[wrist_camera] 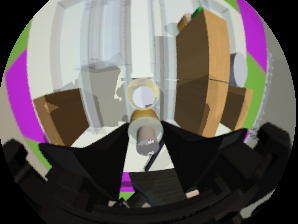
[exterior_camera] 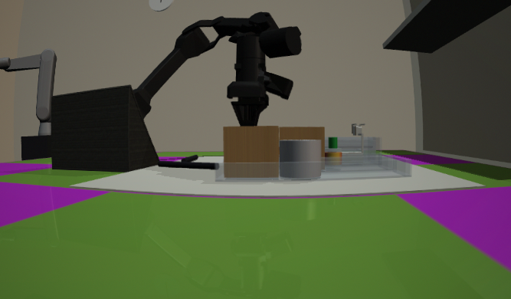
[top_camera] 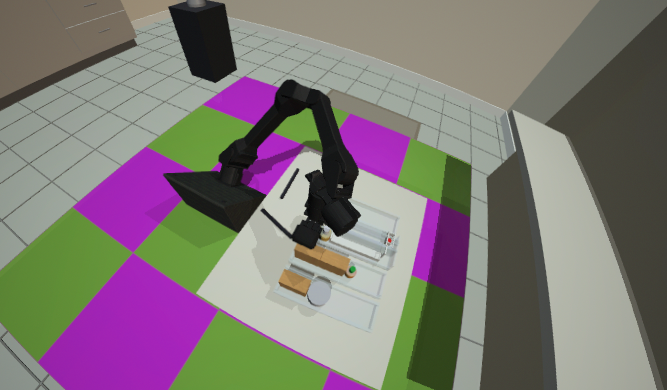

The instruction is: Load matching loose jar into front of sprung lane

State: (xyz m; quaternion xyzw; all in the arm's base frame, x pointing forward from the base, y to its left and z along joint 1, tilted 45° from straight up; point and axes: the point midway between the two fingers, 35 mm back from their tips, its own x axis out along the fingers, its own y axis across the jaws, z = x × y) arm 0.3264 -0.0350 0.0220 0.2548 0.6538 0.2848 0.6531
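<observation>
The sprung lane is 140 mm ahead of my gripper tip, 30 mm to the left of it and 30 mm below it. The rest, counted from my gripper tip: red mark 220 mm ahead, 50 mm to the left, 20 mm above; grey cylinder 160 mm to the right, 90 mm ahead, 20 mm below.
</observation>
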